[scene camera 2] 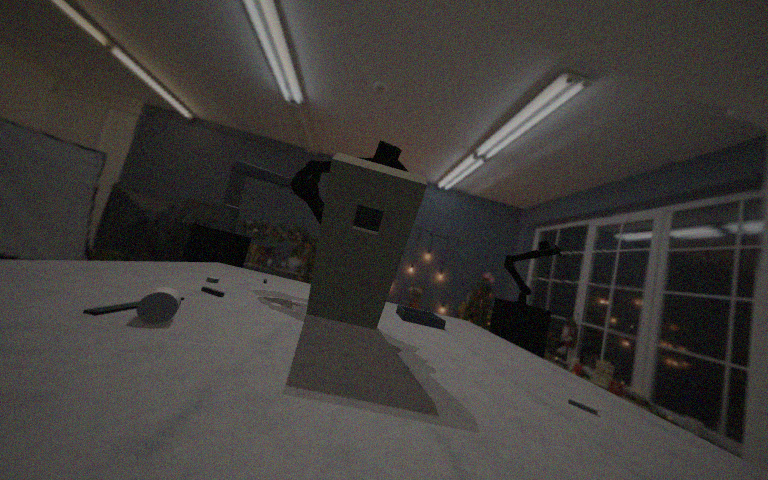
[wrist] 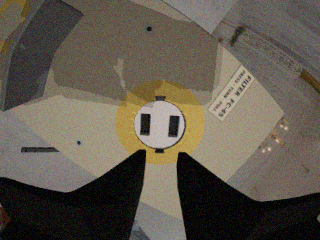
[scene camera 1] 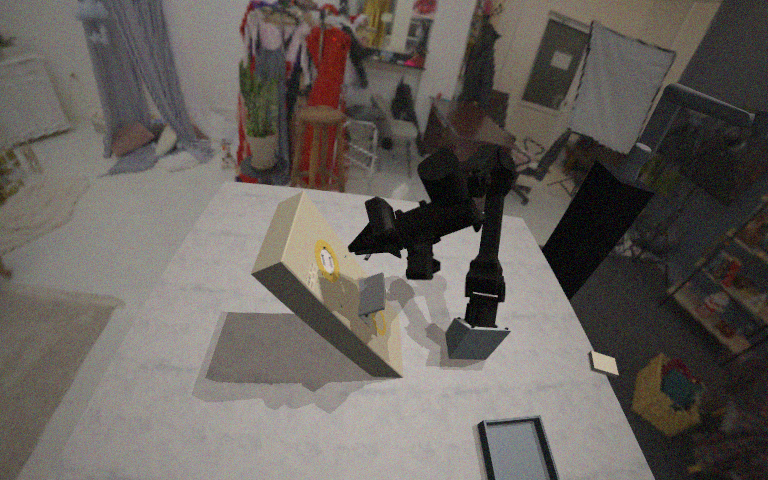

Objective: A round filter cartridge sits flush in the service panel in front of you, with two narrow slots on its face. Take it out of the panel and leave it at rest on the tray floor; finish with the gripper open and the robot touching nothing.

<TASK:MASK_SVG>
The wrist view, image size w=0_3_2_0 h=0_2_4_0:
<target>my gripper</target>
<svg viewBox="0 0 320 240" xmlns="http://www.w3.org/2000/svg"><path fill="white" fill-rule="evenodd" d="M179 152L179 156L177 156L176 183L187 240L320 240L319 219L317 219L320 215L319 192L295 197L295 199L289 197L289 199L271 201L252 200L251 197L244 195L244 193L237 191L237 189L232 188L231 185L219 179L215 173L209 172L208 168L204 168L199 161L193 160L187 152ZM147 151L139 149L139 151L121 161L120 164L117 164L116 167L109 169L99 179L95 179L91 183L67 193L33 187L33 185L20 183L20 181L9 179L9 177L0 177L0 204L4 211L7 212L9 219L11 219L7 227L0 233L1 239L128 240L129 236L131 236L133 220L136 217L141 189L143 189Z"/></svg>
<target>round white filter cartridge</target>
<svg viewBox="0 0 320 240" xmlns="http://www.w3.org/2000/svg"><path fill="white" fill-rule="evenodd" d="M156 96L156 101L151 101L151 103L145 104L140 108L135 120L135 129L137 136L143 141L143 144L163 148L177 143L180 137L183 136L184 117L175 104L164 101L164 96Z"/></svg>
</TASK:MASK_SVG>
